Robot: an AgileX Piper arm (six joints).
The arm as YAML. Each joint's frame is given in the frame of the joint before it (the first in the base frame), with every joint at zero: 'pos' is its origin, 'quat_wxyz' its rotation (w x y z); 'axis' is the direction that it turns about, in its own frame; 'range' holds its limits. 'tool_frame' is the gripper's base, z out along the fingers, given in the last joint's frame.
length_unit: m
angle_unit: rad
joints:
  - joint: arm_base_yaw
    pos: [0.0, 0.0, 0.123]
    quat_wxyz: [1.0, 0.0, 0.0, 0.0]
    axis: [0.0, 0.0, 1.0]
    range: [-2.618, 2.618]
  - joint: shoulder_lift
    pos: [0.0, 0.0, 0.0]
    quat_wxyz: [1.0, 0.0, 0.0, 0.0]
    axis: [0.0, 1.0, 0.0]
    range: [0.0, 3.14]
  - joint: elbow
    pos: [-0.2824, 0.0, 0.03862]
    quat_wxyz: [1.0, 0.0, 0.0, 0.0]
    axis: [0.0, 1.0, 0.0]
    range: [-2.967, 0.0]
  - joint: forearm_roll
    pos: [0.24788, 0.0, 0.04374]
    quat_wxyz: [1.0, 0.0, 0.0, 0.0]
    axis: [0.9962, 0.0, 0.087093]
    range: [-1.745, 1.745]
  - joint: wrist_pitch
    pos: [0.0, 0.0, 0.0]
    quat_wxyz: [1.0, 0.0, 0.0, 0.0]
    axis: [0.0, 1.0, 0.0]
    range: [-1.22, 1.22]
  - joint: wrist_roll
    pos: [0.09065, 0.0, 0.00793]
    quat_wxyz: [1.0, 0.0, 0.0, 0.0]
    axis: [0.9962, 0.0, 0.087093]
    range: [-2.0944, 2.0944]
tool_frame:
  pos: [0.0, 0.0, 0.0]
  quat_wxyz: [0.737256, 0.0, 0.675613, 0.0]
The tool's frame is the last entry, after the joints.
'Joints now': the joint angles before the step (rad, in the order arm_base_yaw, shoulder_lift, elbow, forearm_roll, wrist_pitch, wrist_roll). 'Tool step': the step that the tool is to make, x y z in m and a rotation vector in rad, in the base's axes. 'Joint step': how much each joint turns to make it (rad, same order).
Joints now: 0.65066, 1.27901, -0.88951, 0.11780, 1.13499, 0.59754
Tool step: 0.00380, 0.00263, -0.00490, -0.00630, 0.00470, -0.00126
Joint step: 0.00000, 0.02342, 0.00001, -0.00167, -0.01599, 0.00000
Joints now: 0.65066, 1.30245, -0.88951, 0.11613, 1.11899, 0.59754
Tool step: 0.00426, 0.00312, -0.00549, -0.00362, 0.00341, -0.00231
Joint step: 0.00001, 0.02585, 0.00001, 0.00000, -0.02110, 0.00001
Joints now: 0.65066, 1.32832, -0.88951, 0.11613, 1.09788, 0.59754
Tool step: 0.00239, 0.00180, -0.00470, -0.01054, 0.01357, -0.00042
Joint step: 0.00002, 0.02104, -0.00001, -0.00001, -0.00387, 0.00002
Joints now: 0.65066, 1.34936, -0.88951, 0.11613, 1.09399, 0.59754
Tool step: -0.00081, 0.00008, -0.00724, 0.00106, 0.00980, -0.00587
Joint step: 0.00000, 0.00807, 0.02281, 0.00850, -0.02390, -0.00001
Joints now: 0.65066, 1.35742, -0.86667, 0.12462, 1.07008, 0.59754
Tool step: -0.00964, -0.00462, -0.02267, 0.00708, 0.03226, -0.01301
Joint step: 0.00002, 0.00000, 0.09687, 0.03430, -0.07483, -0.01158
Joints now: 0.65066, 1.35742, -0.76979, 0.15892, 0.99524, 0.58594
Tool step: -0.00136, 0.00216, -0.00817, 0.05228, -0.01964, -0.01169
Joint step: -0.00002, 0.00001, 0.03945, 0.04600, -0.08448, -0.02484
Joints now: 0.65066, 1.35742, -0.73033, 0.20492, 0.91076, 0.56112
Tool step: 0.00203, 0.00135, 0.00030, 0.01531, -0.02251, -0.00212
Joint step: 0.00001, 0.00000, 0.00013, 0.00230, -0.02726, -0.00393
